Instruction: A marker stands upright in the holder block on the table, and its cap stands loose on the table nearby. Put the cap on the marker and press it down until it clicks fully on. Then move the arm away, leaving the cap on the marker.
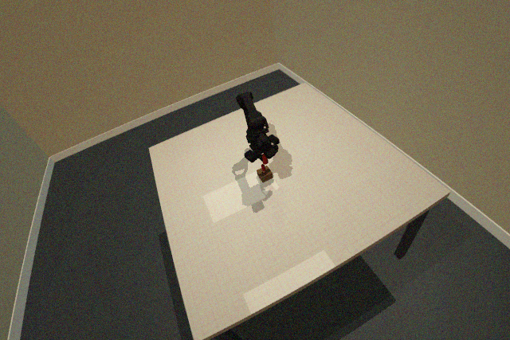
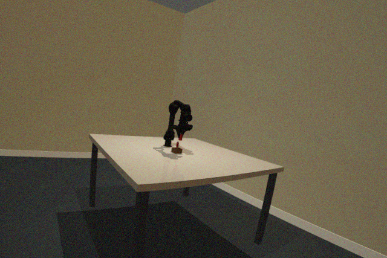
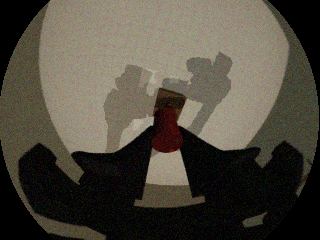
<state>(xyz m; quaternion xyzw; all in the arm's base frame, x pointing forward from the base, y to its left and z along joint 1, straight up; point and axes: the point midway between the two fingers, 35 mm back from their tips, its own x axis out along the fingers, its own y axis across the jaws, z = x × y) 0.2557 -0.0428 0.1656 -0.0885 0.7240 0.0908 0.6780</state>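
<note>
Right now the brown holder block is 110 mm below my gripper tip and 10 mm to the right of it. Also, from my gripper tip: red cap right at my gripper tip.
</note>
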